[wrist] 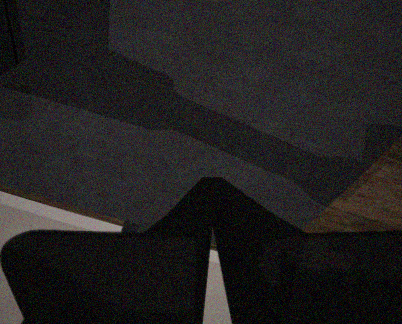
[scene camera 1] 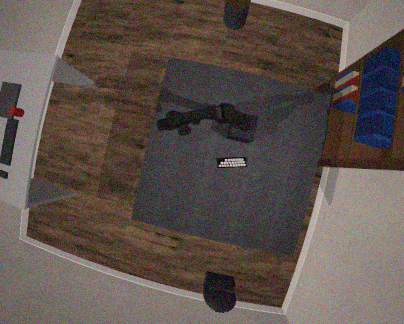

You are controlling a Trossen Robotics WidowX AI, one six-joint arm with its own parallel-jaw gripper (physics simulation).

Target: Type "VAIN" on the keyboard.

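Where they show: gripper, fingertip midpoint: (wrist: 211,187); arm's base, link origin: (scene camera 1: 244,125).
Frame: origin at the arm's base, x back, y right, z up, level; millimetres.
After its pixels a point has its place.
Note:
A small black keyboard with pale keys (scene camera 1: 232,162) @[x -243, y -35, z -150 mm] lies flat on the dark grey square surface (scene camera 1: 200,195) @[x -554, y 92, z -167 mm] in the scene view, below the arm's base; its letters are too small to read. It does not show in the wrist view. My gripper (scene camera 1: 161,124) (wrist: 211,187) @[x -103, y 344, z 86 mm] is at the left end of the stretched-out arm, near the left edge of the grey surface, up and to the left of the keyboard and well apart from it. The dark fingers meet at their tips in the wrist view, shut with nothing between them.
The arm's base (scene camera 1: 242,121) stands above the keyboard in the scene view. A wooden shelf (scene camera 1: 335,150) with blue bins (scene camera 1: 376,100) is at the right. A dark rounded object (scene camera 1: 220,292) stands at the bottom, and a dark pot (scene camera 1: 236,17) at the top.

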